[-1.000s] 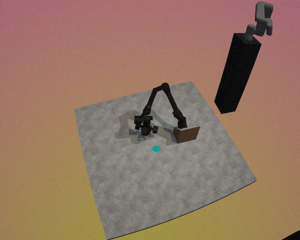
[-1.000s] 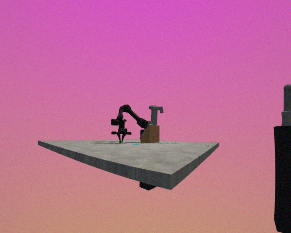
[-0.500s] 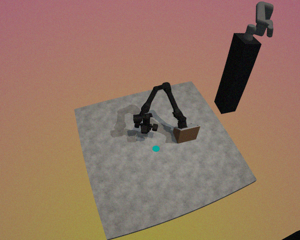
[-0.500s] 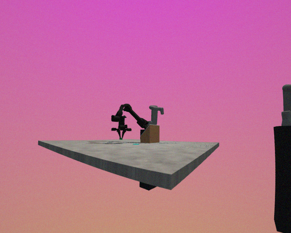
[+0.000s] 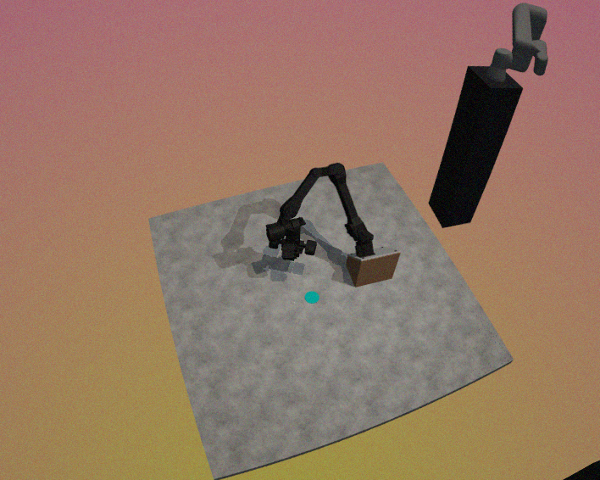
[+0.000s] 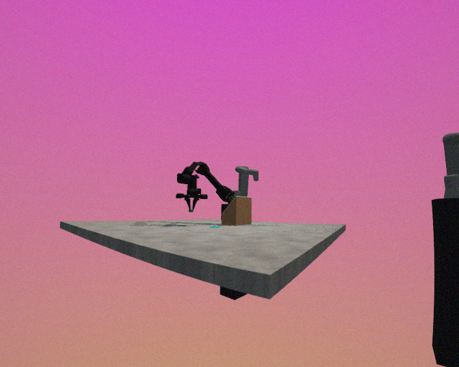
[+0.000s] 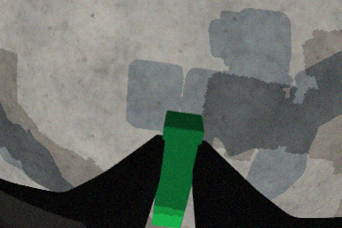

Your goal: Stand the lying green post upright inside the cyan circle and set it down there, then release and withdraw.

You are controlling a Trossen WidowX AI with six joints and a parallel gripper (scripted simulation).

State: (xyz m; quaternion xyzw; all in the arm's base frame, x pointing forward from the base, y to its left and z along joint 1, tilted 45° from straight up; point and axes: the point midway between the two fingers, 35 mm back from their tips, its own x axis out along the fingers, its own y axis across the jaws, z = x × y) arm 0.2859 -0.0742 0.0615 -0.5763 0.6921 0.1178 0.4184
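The cyan circle is 160 mm to the left of my gripper tip, 90 mm below it and 50 mm behind it. Round my gripper tip: green post 20 mm to the right, 10 mm behind.
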